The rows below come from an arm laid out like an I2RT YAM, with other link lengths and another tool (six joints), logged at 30 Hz.
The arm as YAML. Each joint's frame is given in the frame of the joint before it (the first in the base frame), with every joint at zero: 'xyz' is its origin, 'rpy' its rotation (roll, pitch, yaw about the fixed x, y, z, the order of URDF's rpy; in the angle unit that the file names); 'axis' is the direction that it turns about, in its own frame. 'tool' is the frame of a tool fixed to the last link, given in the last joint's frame.
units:
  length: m
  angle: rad
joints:
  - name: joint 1
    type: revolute
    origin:
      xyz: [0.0, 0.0, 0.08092]
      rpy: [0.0, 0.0, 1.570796]
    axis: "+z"
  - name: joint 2
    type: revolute
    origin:
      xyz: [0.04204, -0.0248, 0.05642]
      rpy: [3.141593, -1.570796, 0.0]
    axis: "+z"
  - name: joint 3
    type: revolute
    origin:
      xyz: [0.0, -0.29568, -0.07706]
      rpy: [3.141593, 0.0, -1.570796]
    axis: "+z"
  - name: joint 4
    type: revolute
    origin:
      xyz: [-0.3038, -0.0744, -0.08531]
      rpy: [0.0, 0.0, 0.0]
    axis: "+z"
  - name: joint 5
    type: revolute
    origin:
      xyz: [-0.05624, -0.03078, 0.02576]
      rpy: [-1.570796, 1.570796, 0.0]
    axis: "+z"
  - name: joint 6
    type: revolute
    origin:
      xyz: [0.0, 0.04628, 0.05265]
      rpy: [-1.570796, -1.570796, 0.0]
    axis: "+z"
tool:
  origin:
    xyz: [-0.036, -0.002, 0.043]
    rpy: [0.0, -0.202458, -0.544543]
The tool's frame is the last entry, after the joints.
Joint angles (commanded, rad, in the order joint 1, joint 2, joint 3, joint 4, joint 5, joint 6), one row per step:
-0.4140, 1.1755, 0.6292, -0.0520, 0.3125, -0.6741
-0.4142, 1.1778, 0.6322, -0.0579, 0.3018, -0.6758
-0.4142, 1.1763, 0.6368, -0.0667, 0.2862, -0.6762
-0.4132, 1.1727, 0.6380, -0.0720, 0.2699, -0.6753
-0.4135, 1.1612, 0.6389, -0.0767, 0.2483, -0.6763
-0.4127, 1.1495, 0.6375, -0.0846, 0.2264, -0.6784
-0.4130, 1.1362, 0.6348, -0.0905, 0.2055, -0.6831
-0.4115, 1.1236, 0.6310, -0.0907, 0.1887, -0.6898
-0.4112, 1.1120, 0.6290, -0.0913, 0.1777, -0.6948
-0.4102, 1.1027, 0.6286, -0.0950, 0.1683, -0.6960
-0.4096, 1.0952, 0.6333, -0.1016, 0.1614, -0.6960
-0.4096, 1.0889, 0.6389, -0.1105, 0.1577, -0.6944
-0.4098, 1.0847, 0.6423, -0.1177, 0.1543, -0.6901
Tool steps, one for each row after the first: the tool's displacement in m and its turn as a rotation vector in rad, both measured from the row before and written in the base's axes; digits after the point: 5 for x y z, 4 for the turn. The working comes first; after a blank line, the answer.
Tool pose at each row, in the base's axes (x y z in m, rotation vector in rad; the steps are taken from these numbers as rounded here):
0.31388, -0.11937, 0.23901, -0.8423, 2.1406, -1.0639
0.31458, -0.11864, 0.23874, -0.8510, 2.1397, -1.0508
0.31518, -0.11733, 0.23999, -0.8590, 2.1338, -1.0341
0.31541, -0.11546, 0.24094, -0.8657, 2.1250, -1.0173
0.31492, -0.11316, 0.24423, -0.8719, 2.1065, -1.0022
0.31391, -0.11017, 0.24619, -0.8828, 2.0917, -0.9832
0.31250, -0.10742, 0.24827, -0.8944, 2.0756, -0.9681
0.31142, -0.10452, 0.25033, -0.9069, 2.0568, -0.9596
0.31031, -0.10267, 0.25281, -0.9139, 2.0417, -0.9570
0.30942, -0.10095, 0.25496, -0.9179, 2.0309, -0.9516
0.30905, -0.09989, 0.25841, -0.9189, 2.0216, -0.9487
0.30857, -0.09936, 0.26162, -0.9173, 2.0171, -0.9468
0.30810, -0.09902, 0.26353, -0.9133, 2.0156, -0.9425

0.00070, 0.00073, -0.00027, 0.0066, 0.0034, 0.0095
0.00060, 0.00131, 0.00125, 0.0090, -0.0009, 0.0130
0.00023, 0.00187, 0.00095, 0.0092, -0.0037, 0.0139
-0.00049, 0.00230, 0.00329, 0.0075, -0.0115, 0.0180
-0.00101, 0.00299, 0.00196, 0.0090, -0.0060, 0.0200
-0.00141, 0.00275, 0.00208, 0.0058, -0.0065, 0.0196
-0.00108, 0.00290, 0.00206, 0.0006, -0.0082, 0.0191
-0.00111, 0.00185, 0.00248, -0.0015, -0.0082, 0.0122
-0.00089, 0.00172, 0.00215, 0.0018, -0.0062, 0.0096
-0.00037, 0.00106, 0.00345, 0.0012, -0.0067, 0.0064
-0.00048, 0.00053, 0.00321, 0.0017, -0.0043, 0.0023
-0.00047, 0.00034, 0.00191, 0.0045, -0.0031, 0.0004

